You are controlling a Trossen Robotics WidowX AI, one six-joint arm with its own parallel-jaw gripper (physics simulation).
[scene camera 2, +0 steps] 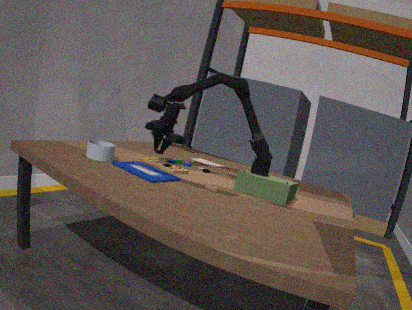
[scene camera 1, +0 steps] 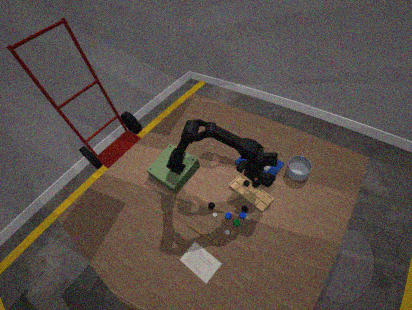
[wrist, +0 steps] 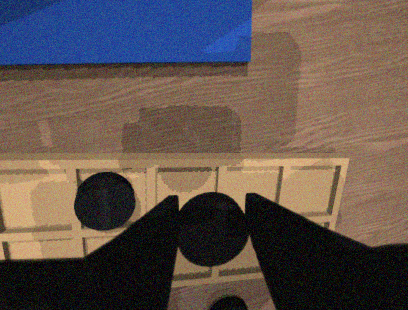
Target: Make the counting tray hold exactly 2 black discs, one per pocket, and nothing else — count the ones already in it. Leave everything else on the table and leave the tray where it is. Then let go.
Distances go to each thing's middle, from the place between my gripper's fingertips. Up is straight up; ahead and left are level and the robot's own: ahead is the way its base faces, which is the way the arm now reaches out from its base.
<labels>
My hand is 5 cm above the tan counting tray (scene camera 1: 257, 197), 4 cm to the left of it and 1 cm past it.
</labels>
